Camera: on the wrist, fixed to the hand. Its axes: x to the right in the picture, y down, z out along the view.
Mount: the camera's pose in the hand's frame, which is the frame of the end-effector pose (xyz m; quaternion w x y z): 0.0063 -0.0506 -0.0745 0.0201 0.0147 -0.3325 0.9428
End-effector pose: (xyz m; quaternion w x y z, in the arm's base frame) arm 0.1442 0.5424 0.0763 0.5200 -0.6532 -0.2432 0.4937
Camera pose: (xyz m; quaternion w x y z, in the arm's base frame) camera 0.2235 0.5322 0.1182 0.5263 0.0706 -0.4453 -0.7209
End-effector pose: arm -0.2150 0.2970 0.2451 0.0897 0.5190 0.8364 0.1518
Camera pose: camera -0.2833 0.2697 0.2975 0.1292 0.8508 -0.5001 -0.0972
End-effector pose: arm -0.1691 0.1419 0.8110 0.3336 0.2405 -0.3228 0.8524
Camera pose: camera -0.1511 0.2263 0.7843 0.9078 0.0112 0.3316 -0.2564
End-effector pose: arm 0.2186 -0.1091 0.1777 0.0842 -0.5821 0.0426 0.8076
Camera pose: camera 0.2956 -0.0713 0.1495 0.7370 -0.2982 -0.5335 -0.2885
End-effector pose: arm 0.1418 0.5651 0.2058 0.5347 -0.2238 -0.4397 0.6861
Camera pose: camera 0.2248 0.6002 0.2112 0.7790 0.1830 -0.0345 -0.5988
